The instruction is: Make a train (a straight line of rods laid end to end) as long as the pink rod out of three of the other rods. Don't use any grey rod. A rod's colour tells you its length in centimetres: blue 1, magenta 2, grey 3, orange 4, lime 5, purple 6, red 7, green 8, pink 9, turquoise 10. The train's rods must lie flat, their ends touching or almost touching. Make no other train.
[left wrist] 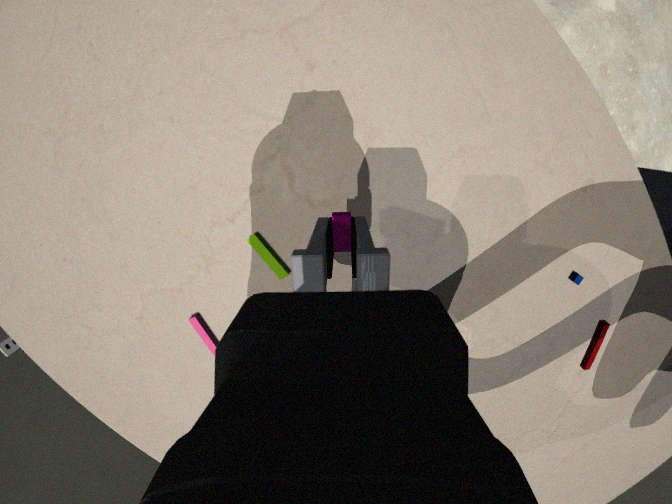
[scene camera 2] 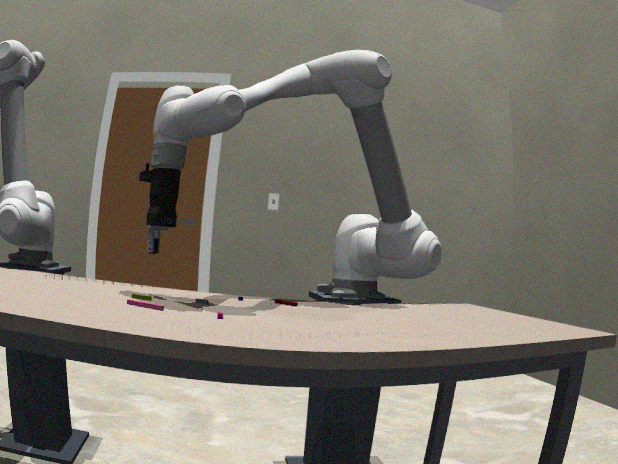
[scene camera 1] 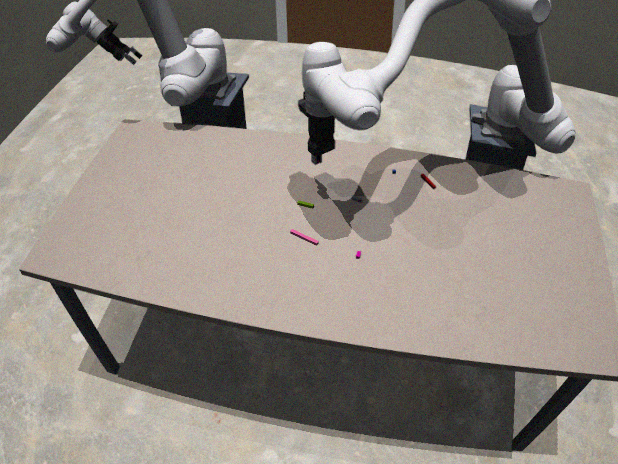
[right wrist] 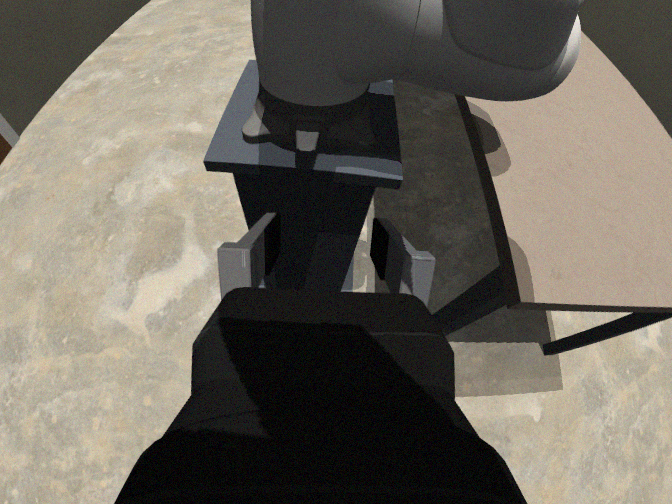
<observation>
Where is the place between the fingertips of my left gripper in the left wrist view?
342, 236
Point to a magenta rod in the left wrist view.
341, 221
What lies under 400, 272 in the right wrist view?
My right gripper.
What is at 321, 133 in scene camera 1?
My left gripper.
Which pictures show my left gripper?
The left wrist view, scene camera 2 and scene camera 1 only.
</observation>
